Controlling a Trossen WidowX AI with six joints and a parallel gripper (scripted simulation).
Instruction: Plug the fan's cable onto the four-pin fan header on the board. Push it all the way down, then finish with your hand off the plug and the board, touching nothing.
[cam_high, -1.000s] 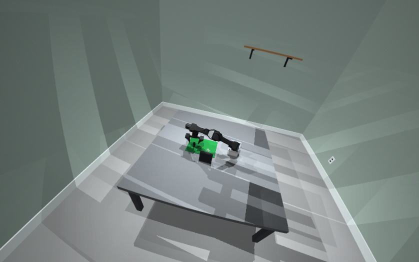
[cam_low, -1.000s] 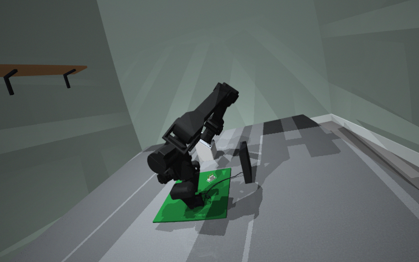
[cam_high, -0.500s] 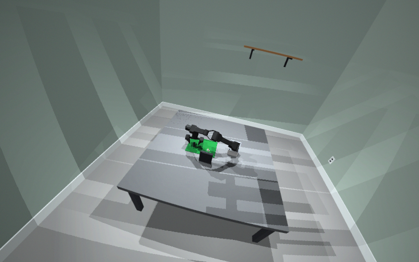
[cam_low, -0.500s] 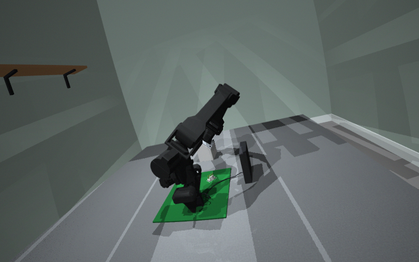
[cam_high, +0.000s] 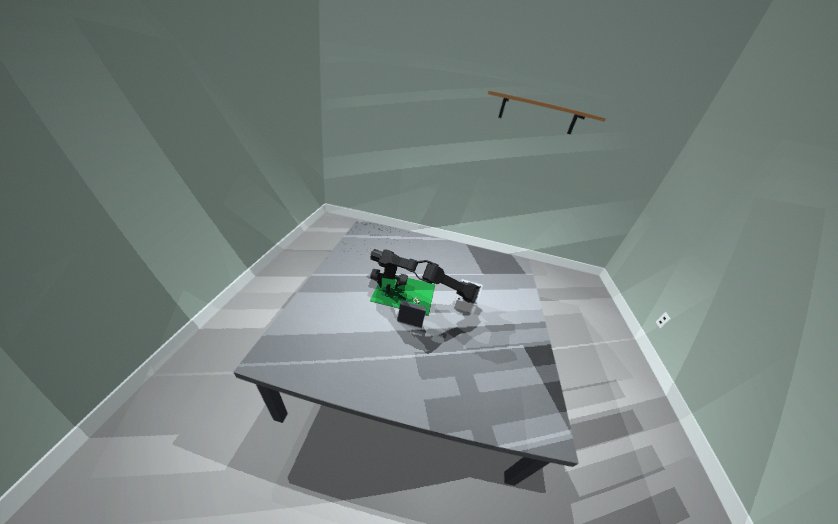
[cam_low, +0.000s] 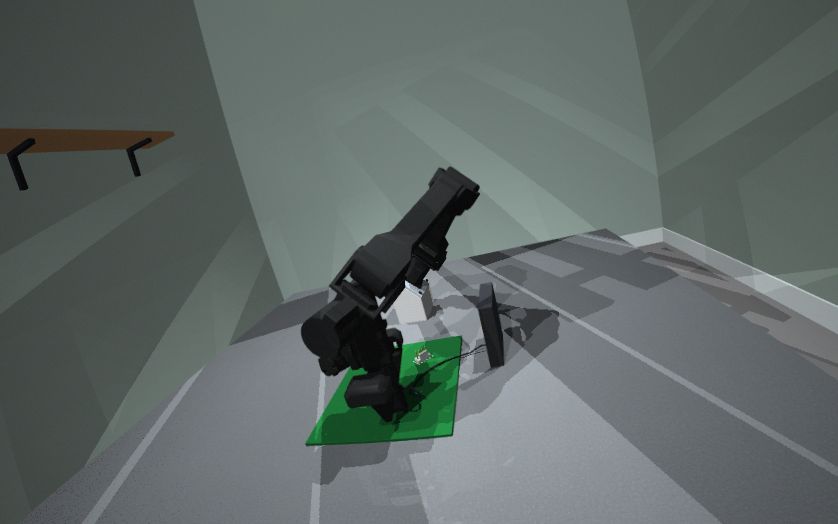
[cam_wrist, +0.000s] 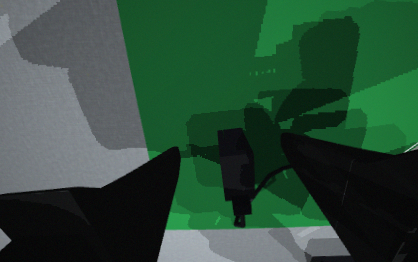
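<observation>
Right now my gripper tip is 1 cm to the right of the black plug and 1 cm below it. From my gripper tip the other things lie so: black fan 16 cm behind, 17 cm to the left, 4 cm above; then green board 9 cm behind, 2 cm to the right, 3 cm below.
</observation>
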